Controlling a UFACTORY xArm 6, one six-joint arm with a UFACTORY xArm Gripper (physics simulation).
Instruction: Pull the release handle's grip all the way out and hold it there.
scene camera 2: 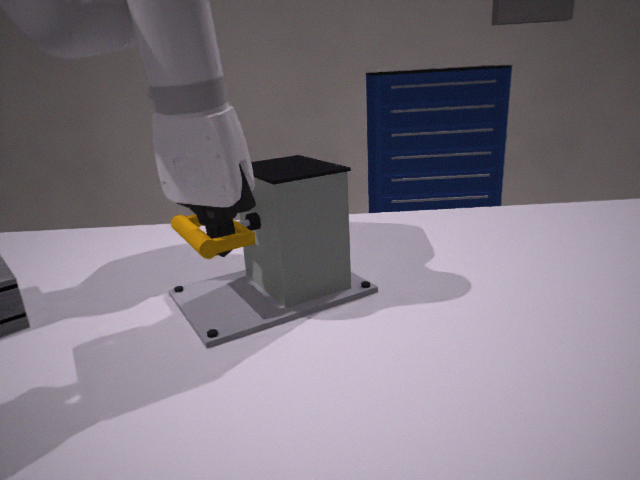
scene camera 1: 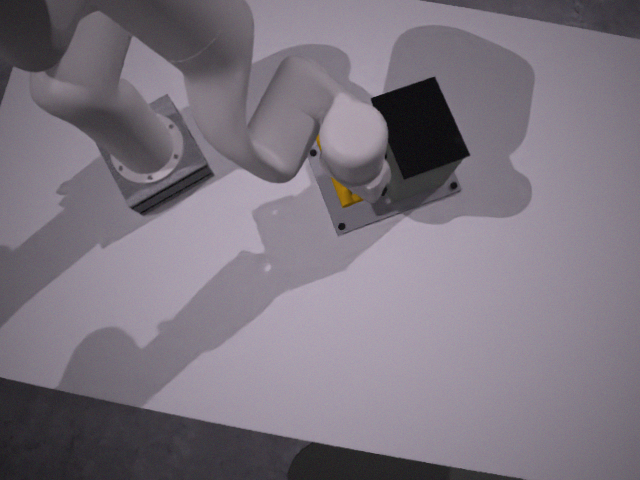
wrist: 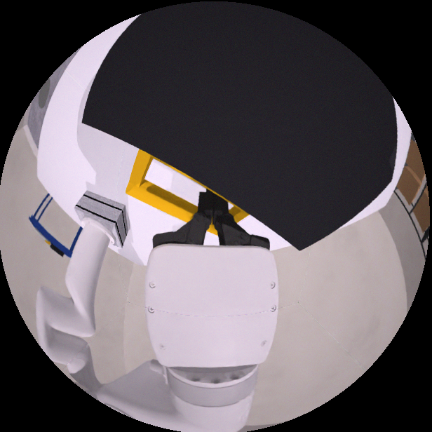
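Observation:
The release handle's yellow rectangular frame stands out level from the side of a grey-green box with a black top. A short stem with a black collar joins it to the box. My gripper is shut and empty. Its fingers point down through the frame's opening, between the outer grip bar and the box, and the tips show a little below the frame. In scene camera 1 my wrist hides the fingers and most of the handle. Contact with the bar cannot be told.
The box stands on a grey baseplate with black bolts. The box's top lies close beside my gripper. My arm's base block is to the left. A blue drawer cabinet stands behind the table.

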